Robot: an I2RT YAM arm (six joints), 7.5 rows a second.
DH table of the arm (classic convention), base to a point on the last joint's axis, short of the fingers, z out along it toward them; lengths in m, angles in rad. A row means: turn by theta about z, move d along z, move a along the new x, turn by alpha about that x. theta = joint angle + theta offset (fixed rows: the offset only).
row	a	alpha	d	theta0
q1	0.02	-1.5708	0.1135	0
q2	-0.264	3.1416	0	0
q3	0.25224	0	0	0.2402
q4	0.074	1.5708	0	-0.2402
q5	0	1.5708	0	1.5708
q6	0	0	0.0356	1.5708
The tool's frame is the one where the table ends.
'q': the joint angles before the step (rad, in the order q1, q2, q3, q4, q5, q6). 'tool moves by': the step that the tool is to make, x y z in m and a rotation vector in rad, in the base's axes. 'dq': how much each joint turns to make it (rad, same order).
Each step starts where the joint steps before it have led.
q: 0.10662, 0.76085, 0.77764, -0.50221, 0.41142, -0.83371
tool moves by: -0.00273, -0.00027, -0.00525, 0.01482, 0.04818, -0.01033
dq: -0.00002, 0.00075, 0.00001, -0.05534, -0.00078, 0.02440
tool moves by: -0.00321, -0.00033, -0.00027, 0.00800, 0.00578, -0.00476
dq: 0.00001, -0.01106, -0.00001, -0.02021, -0.00038, 0.01069
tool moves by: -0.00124, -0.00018, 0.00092, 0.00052, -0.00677, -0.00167
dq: 0.00002, -0.00645, 0.00000, 0.00003, 0.00155, 0.00077
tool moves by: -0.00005, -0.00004, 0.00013, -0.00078, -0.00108, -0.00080
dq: 0.00002, -0.00042, -0.00001, 0.00073, 0.00116, -0.00037
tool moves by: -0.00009, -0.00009, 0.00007, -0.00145, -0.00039, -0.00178
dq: -0.00004, -0.00038, 0.00000, 0.00002, 0.00226, -0.00041
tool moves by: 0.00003, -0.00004, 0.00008, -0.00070, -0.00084, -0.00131
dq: 0.00005, 0.00001, 0.00000, 0.00076, 0.00157, 0.00003
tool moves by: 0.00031, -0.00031, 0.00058, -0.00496, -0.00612, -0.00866
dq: -0.00005, 0.00037, -0.00001, 0.00610, 0.01025, -0.00041
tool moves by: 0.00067, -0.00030, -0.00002, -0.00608, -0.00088, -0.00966
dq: 0.00000, 0.00309, 0.00003, 0.00344, 0.01144, -0.00038
